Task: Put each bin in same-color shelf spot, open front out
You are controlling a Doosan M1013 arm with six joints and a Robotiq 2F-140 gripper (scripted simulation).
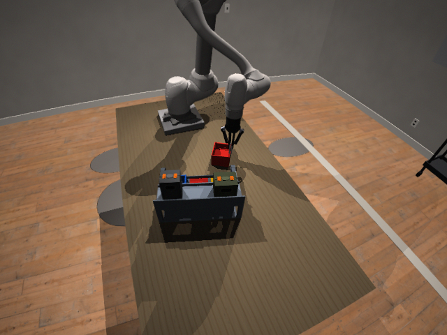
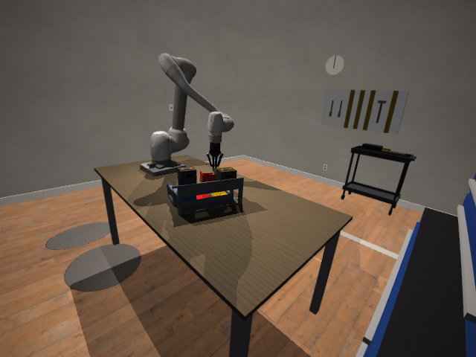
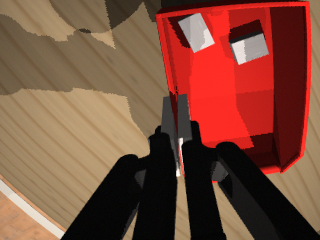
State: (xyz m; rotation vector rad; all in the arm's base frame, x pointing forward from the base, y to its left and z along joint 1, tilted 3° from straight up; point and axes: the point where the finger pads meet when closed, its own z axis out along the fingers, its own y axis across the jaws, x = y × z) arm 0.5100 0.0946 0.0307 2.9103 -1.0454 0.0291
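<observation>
My hand is 3 cm past the red bin, 3 cm to the left of it and 4 cm above it. Round my hand: green toolbox 28 cm ahead, 22 cm to the right, 7 cm above; dark box 17 cm ahead, 42 cm to the right, 9 cm above; blue bin 9 cm ahead, 38 cm to the right, 3 cm below.
</observation>
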